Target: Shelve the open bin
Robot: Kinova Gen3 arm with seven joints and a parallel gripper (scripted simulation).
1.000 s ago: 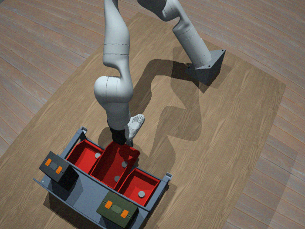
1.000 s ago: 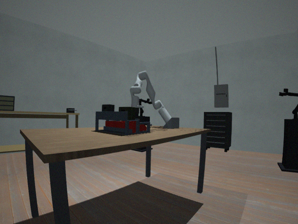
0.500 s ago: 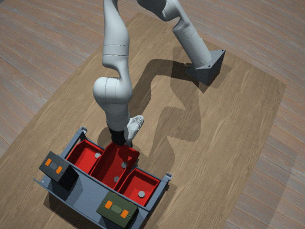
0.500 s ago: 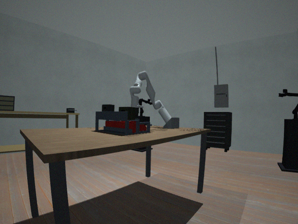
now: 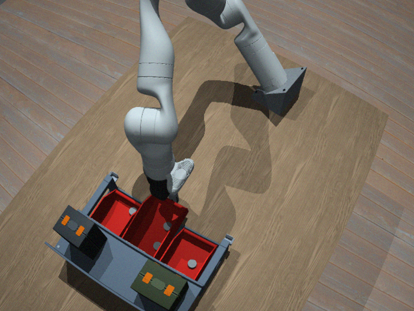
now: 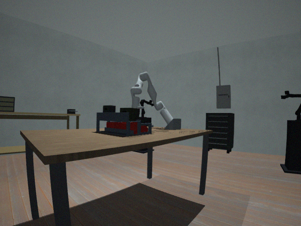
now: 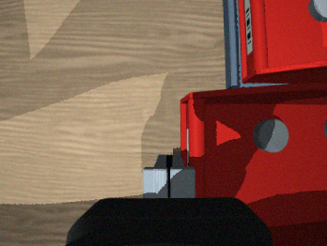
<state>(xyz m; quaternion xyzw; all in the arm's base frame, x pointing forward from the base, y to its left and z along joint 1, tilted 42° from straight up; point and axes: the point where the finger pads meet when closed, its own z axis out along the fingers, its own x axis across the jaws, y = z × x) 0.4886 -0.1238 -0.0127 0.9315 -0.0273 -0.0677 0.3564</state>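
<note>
My gripper is now 50 mm short of the grey front lip and 30 mm above it. The rest, counted from my hand: green box (240 mm ahead, 120 mm to the left, 110 mm above); shelf (180 mm ahead, 40 mm below); upper shelf board (250 mm ahead, 60 mm above).
</note>
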